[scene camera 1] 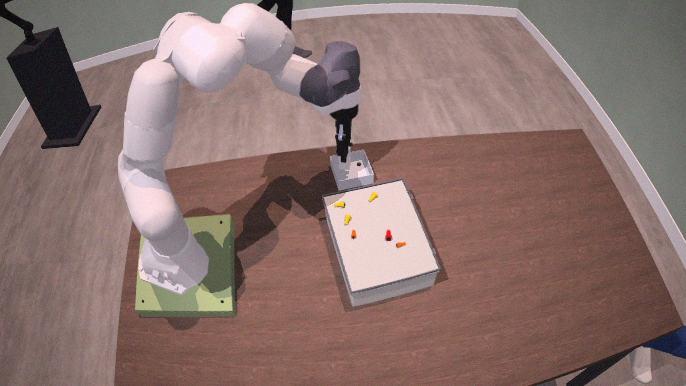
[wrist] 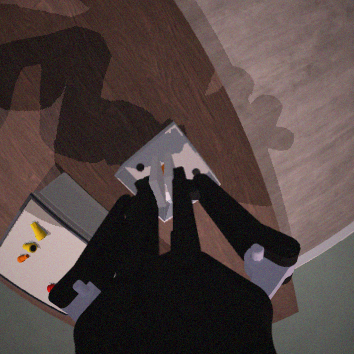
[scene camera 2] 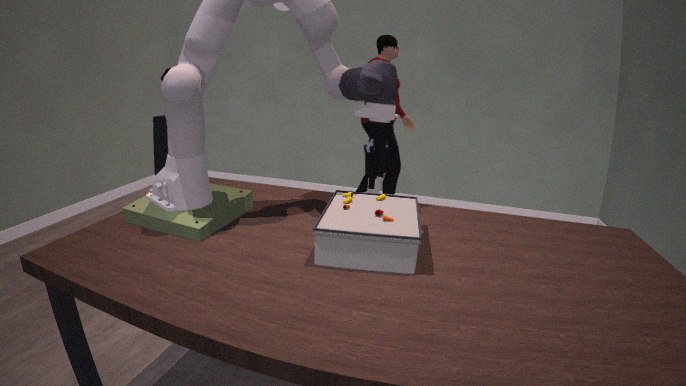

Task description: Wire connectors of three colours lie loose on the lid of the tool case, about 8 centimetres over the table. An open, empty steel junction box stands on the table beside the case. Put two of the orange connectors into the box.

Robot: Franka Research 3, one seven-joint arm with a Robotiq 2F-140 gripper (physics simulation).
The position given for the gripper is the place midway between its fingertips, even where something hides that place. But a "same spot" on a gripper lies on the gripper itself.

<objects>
The gripper shows in scene camera 1, in the wrist view (164, 164) and in scene camera 2. One and the same spot on the gripper: (scene camera 2: 375, 163) is (scene camera 1: 346, 142).
</objects>
